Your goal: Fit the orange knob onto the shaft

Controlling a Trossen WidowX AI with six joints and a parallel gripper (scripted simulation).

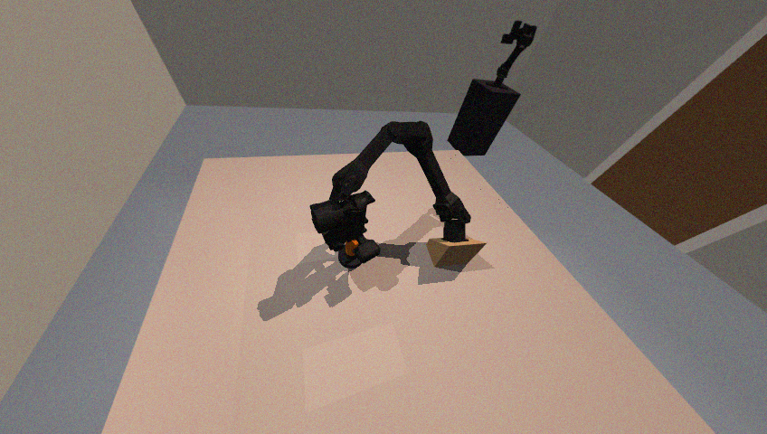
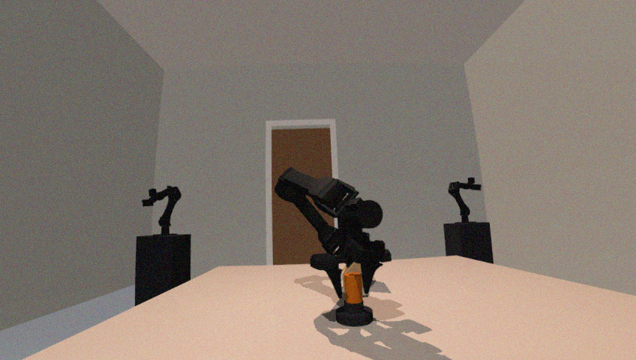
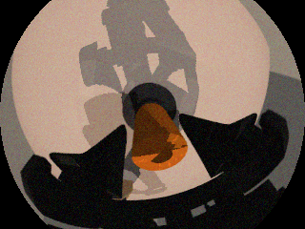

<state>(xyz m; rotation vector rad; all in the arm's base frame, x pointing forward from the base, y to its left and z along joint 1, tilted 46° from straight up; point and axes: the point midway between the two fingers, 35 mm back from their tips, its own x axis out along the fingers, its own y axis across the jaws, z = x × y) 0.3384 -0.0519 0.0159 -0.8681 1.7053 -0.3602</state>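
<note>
The orange knob lies 20 mm above my gripper tip. Also, from my gripper tip: pedestal 20 mm below.
</note>
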